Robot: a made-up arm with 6 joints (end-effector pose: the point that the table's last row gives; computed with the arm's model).
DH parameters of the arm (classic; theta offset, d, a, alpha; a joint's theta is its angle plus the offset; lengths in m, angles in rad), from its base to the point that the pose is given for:
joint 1: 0 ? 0 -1.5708
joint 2: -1.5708 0 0.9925 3.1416
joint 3: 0 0 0 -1.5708
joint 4: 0 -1.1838 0 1.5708
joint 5: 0 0.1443 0 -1.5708
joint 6: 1.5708 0 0 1.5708
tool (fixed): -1.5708 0 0 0
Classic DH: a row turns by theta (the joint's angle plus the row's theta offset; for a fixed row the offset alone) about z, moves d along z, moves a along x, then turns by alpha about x.
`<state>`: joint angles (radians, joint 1 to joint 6).
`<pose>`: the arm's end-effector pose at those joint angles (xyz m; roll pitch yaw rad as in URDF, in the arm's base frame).
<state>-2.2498 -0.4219 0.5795 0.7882 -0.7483 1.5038</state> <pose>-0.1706 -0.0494 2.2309 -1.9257 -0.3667 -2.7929</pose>
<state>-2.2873 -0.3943 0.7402 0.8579 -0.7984 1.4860</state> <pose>-0.0843 0.0469 2.3086 -1.8488 -0.4495 -2.9328</pose>
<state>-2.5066 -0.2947 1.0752 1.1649 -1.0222 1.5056</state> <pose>0.1127 0.1538 2.4094 -1.7116 -0.4598 2.7116</pose>
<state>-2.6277 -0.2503 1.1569 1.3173 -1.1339 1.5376</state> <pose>0.1484 0.1253 2.4255 -1.7089 -0.3903 2.4072</pose>
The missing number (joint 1, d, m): 0.2732
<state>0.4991 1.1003 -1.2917 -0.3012 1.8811 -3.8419</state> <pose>0.0563 -0.1263 -0.0521 -2.6880 0.4753 0.1758</pose>
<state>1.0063 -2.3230 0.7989 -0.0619 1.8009 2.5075</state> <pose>-0.8991 -1.6891 -0.3727 -2.7960 1.3516 0.7255</pose>
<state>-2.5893 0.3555 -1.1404 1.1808 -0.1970 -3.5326</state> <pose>-0.5116 -0.2508 0.0331 0.7833 1.3888 2.1186</pose>
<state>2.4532 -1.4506 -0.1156 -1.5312 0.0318 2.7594</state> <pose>0.4427 -0.3568 1.5096 -1.0960 -1.3342 2.3173</pose>
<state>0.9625 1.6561 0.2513 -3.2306 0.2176 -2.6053</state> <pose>0.5662 1.0645 -0.9768 2.3312 1.5165 -2.5406</pose>
